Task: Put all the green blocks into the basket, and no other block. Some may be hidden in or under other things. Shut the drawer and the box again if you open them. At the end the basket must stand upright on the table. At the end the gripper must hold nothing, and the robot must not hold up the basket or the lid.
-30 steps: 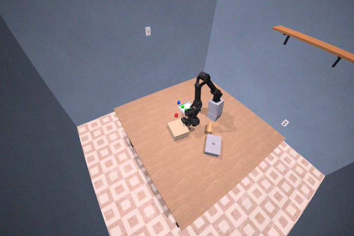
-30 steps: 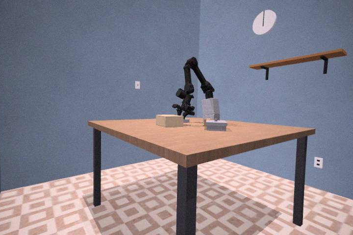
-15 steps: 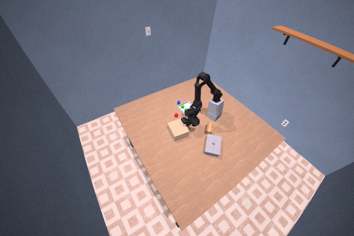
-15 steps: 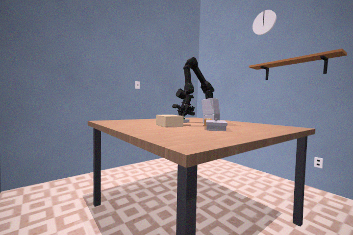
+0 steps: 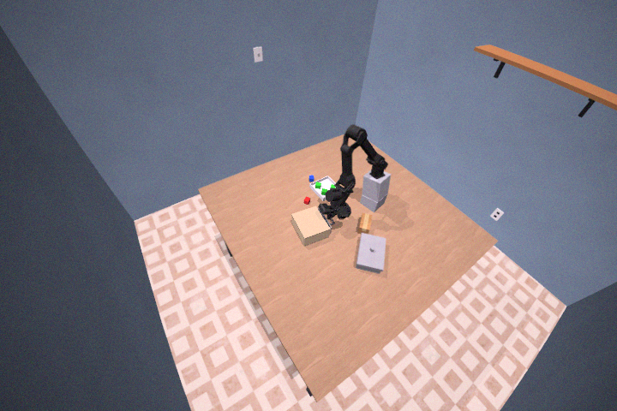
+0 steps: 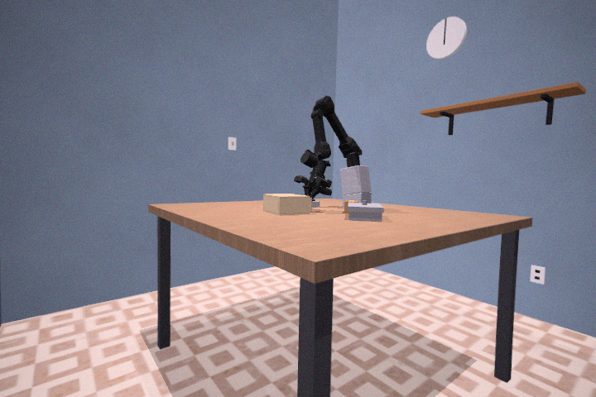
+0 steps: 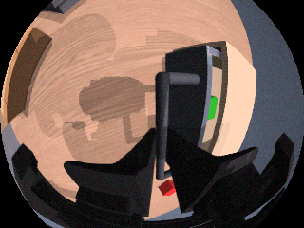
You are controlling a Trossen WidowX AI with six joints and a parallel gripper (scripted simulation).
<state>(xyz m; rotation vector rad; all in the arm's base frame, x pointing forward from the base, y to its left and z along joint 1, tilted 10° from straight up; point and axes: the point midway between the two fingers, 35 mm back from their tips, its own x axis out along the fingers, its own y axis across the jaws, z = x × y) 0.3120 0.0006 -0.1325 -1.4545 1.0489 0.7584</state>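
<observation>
Right now the drawer is 90 mm ahead of my hand, 10 mm to the right of it and 40 mm below it. Also, from my hand: red block (30 mm ahead, 190 mm to the right, 60 mm below); small wooden container (150 mm behind, 120 mm to the left, 40 mm below); tan drawer cabinet (120 mm ahead, 10 mm to the right, 40 mm below).
</observation>
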